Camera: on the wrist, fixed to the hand. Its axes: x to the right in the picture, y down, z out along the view.
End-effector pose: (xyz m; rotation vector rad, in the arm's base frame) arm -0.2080 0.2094 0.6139 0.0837 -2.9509 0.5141
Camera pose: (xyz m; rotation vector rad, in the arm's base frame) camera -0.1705 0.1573 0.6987 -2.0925 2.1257 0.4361
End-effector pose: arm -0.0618 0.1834 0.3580 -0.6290 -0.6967 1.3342
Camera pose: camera 0.0378 0.1494 0.3735 0.0232 -1.5078 -0.1016
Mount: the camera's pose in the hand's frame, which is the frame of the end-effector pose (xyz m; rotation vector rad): -0.0226 -0.0801 -0.0662 -0.4718 -0.5294 -1.4819
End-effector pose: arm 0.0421 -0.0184 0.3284 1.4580 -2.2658 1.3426
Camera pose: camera 0.0948 0.0342 0.4043 2.4785 -0.8154 -0.0327
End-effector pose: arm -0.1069 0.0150 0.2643 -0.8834 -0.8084 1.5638
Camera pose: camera -0.0085 0.0076 0.3040 0.0251 -1.6993 0.2305
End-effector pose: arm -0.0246 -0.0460 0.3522 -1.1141 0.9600 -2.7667
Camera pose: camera -0.0326 0.0598 0.3446 1.5263 -0.3702 1.0645
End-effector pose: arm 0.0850 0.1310 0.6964 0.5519 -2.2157 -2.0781
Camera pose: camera 0.1422 0.0719 0.6290 -1.0171 0.5559 1.5789
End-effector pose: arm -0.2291 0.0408 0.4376 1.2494 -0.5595 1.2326
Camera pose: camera -0.1824 0.1045 0.3664 1.1200 -0.1338 -0.4574
